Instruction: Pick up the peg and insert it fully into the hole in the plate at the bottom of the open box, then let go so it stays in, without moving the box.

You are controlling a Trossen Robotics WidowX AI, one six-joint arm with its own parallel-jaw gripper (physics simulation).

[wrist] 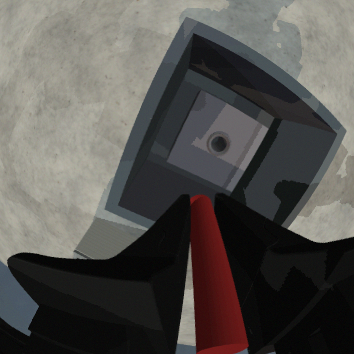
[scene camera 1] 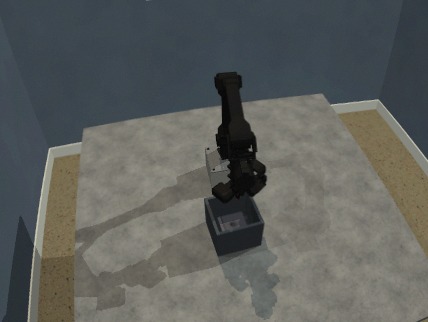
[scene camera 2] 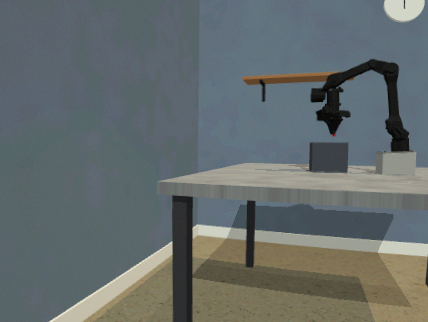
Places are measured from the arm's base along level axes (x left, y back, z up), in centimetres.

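Pixels of known places: gripper, fingertip midpoint: (wrist: 201,201) (scene camera 1: 239,197) (scene camera 2: 332,134); arm's base at its link origin: (scene camera 2: 400,151).
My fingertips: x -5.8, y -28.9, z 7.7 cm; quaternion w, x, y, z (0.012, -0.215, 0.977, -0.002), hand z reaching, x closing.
Ahead of a thing's pixels: the offset from my fingertips to its top centre.
The red peg @[dx -0.4, dy +0.7, dz +7.0 cm] (wrist: 215,280) (scene camera 2: 334,135) is held between the fingers of my gripper (wrist: 201,201) (scene camera 2: 333,132), which is shut on it and points down. The gripper is above the open dark grey box @[dx -2.6, dy -1.6, dz -4.1 cm] (scene camera 1: 240,241) (scene camera 2: 328,158) (wrist: 156,107), with a gap between the peg tip and the rim. In scene camera 1 the fingers are near the box's back edge and mostly hidden by the arm. A pale plate @[dx -2.6, dy -1.6, dz -11.8 cm] (wrist: 200,120) lies at the bottom of the box, with a round hole (wrist: 218,144). In the wrist view the hole shows up and right of the peg tip.
The arm's pale base block (scene camera 1: 217,176) (scene camera 2: 395,164) stands on the table (scene camera 1: 130,165) (scene camera 2: 220,187) behind the box in scene camera 1 and right of it in scene camera 2. The box's four walls rise around the plate. An orange shelf (scene camera 2: 290,78) is on the wall.
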